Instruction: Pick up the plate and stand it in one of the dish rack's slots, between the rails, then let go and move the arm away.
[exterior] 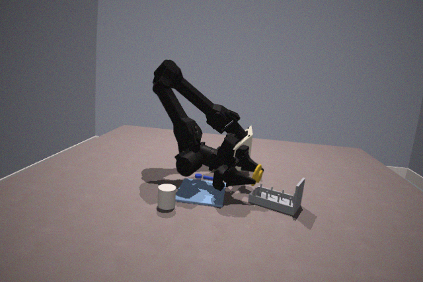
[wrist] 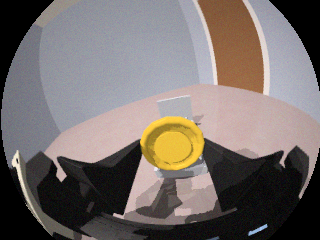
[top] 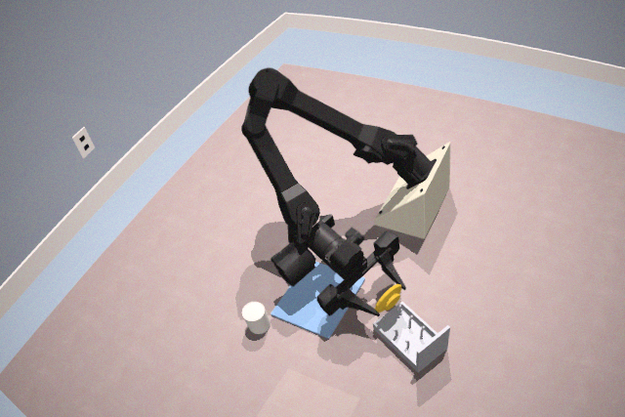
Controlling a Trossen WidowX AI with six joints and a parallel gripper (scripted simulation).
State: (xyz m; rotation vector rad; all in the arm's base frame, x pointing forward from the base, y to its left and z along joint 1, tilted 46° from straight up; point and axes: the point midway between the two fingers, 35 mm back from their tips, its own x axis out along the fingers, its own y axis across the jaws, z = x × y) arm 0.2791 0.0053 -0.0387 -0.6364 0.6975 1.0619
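Now: the dish rack 3 cm ahead of my gripper tip, 5 cm to the left of it and 4 cm below it. Round my gripper tip: blue mat 1 cm ahead, 16 cm to the right, 6 cm below; then yellow plate 1 cm to the right; then blue spoon 10 cm behind, 16 cm to the right, 6 cm below.
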